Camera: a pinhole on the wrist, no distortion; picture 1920 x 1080 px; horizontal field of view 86.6 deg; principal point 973.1 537.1 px. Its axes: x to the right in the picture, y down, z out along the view. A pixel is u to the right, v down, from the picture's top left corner.
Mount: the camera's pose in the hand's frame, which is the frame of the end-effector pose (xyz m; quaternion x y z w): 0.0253 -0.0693 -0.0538 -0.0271 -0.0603 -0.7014 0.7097
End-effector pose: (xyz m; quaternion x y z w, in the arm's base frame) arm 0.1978 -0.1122 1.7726 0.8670 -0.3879 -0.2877 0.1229
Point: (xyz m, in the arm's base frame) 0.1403 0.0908 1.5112
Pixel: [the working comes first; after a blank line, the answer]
In the camera's frame: 0.1810 -0.0896 0.2845

1621.3 216.4
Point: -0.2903 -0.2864 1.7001
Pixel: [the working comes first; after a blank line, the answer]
In the camera's frame: -0.3961 -0.1018 0.4580

92.0 310.6
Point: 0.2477 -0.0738 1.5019
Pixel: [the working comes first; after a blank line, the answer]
In the camera's frame: 0.1344 0.0916 0.2234

1586.0 954.7
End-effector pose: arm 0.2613 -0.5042 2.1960 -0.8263 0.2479 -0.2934 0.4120
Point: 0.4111 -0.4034 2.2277
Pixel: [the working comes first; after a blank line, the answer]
In the camera's frame: 0.0603 0.0320 0.1882

1299.6 710.3
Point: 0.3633 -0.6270 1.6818
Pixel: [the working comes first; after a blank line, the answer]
In the camera's frame: -0.5008 0.0045 0.3744

outside the picture
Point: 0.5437 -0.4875 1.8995
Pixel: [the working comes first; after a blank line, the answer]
In the camera's frame: -0.2055 0.1019 0.4266

482.3 780.5
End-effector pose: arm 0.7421 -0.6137 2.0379 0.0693 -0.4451 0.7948 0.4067
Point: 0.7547 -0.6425 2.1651
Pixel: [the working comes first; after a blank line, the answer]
In the camera's frame: 0.0329 0.0162 0.1447

1204.6 651.3
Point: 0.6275 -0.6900 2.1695
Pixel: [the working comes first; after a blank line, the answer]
In the camera's frame: -0.0572 0.0791 0.2245

713.4 895.9
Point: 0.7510 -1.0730 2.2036
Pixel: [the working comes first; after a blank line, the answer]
In the camera's frame: -0.0199 -0.1970 0.5169

933.9 148.9
